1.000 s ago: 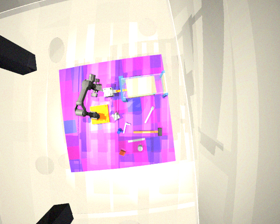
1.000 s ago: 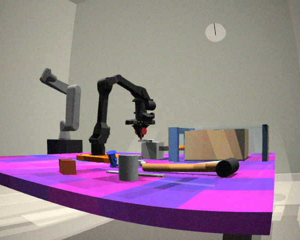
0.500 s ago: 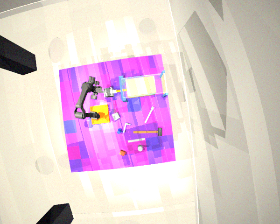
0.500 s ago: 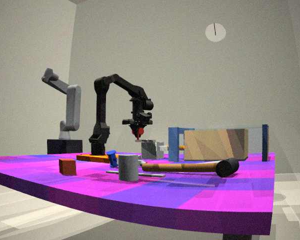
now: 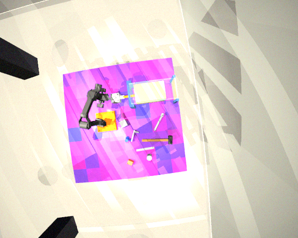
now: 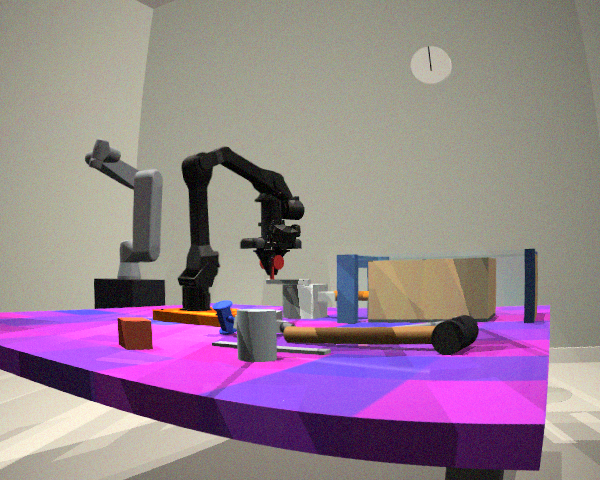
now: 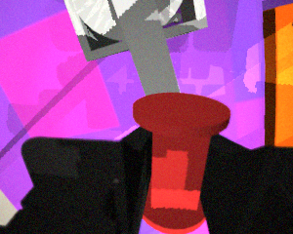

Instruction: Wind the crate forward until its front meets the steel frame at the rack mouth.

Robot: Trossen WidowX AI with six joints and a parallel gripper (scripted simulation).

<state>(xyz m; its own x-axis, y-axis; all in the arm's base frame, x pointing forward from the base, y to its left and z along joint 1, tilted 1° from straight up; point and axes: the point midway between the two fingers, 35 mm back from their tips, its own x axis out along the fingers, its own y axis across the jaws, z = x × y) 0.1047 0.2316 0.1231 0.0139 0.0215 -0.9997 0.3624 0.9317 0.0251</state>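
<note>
My gripper tip is 4 cm short of the red-knobbed winch handle and 1 cm above it. The rest, counted from my gripper tip: hand winch (8 cm ahead, 1 cm to the right, 8 cm below); then red knob (2 cm above); then blue frame (26 cm ahead, 2 cm to the right, 1 cm below).
</note>
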